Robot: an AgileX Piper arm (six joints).
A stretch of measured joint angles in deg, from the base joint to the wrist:
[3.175 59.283 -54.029 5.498 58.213 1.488]
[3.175 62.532 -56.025 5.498 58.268 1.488]
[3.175 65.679 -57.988 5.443 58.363 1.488]
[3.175 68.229 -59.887 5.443 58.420 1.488]
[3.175 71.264 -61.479 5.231 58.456 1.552]
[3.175 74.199 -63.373 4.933 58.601 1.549]
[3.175 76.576 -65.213 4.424 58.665 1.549]
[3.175 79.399 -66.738 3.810 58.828 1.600]
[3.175 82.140 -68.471 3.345 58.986 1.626]
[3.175 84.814 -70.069 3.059 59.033 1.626]
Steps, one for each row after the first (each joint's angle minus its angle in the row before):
[0.000 3.249 -1.996 0.000 0.055 0.000]
[0.000 3.147 -1.963 -0.055 0.095 0.000]
[0.000 2.550 -1.899 0.000 0.057 0.000]
[0.000 3.035 -1.592 -0.212 0.036 0.064]
[0.000 2.935 -1.894 -0.298 0.145 -0.003]
[0.000 2.377 -1.840 -0.509 0.064 0.000]
[0.000 2.823 -1.525 -0.614 0.163 0.051]
[0.000 2.741 -1.733 -0.465 0.158 0.026]
[0.000 2.674 -1.598 -0.286 0.047 0.000]

